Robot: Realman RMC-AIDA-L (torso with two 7-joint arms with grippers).
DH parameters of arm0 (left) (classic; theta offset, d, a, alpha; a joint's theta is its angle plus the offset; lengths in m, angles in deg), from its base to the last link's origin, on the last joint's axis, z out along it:
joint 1: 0 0.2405 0 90
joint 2: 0 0 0 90
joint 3: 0 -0.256 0 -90
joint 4: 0 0 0 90
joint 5: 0 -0.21 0 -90
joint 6: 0 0 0 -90
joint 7: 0 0.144 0 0
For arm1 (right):
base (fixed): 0 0 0 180
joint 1: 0 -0.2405 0 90
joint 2: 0 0 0 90
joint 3: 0 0.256 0 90
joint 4: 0 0 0 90
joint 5: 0 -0.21 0 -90
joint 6: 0 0 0 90
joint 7: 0 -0.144 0 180
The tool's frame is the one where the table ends.
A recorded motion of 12 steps. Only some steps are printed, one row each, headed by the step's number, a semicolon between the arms.
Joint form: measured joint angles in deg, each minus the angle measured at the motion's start. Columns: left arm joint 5, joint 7, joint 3, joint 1, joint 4, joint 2, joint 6; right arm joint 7, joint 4, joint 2, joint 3, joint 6, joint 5, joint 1.
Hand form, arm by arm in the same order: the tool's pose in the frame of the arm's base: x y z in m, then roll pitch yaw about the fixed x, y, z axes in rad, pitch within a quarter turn. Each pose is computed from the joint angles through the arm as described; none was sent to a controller.
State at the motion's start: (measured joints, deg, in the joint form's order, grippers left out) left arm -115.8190 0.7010 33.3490 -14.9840 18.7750 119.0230 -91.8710; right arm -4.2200 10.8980 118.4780 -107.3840 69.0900 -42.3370 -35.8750
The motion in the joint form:
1: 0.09 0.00 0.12 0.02 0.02 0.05 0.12; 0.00 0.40 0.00 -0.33 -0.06 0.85 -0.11
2: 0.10 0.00 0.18 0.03 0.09 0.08 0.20; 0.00 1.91 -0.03 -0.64 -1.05 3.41 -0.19
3: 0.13 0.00 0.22 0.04 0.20 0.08 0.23; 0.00 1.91 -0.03 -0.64 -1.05 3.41 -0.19
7: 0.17 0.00 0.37 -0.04 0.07 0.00 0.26; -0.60 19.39 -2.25 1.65 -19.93 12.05 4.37
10: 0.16 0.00 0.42 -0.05 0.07 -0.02 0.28; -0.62 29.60 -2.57 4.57 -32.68 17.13 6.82
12: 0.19 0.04 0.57 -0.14 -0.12 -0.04 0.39; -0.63 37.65 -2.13 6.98 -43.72 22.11 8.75
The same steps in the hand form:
1: -0.3022 0.2643 0.0024 -1.2608 -0.7476 -0.5461; 0.2657 0.4030 0.0400 -1.2704 0.7635 0.4624
2: -0.3021 0.2644 0.0022 -1.2597 -0.7492 -0.5457; 0.2554 0.4061 0.0336 -1.3254 0.7619 0.4609
3: -0.3019 0.2645 0.0021 -1.2575 -0.7506 -0.5469; 0.2554 0.4061 0.0336 -1.3254 0.7619 0.4609
7: -0.3026 0.2651 0.0032 -1.2564 -0.7471 -0.5458; 0.2305 0.4237 0.0226 -1.5590 0.8231 0.2891
10: -0.3027 0.2652 0.0034 -1.2560 -0.7466 -0.5457; 0.2153 0.4305 0.0203 -1.6868 0.8194 0.1643
12: -0.3035 0.2658 0.0040 -1.2567 -0.7432 -0.5421; 0.2032 0.4325 0.0176 -1.7896 0.7830 0.0568

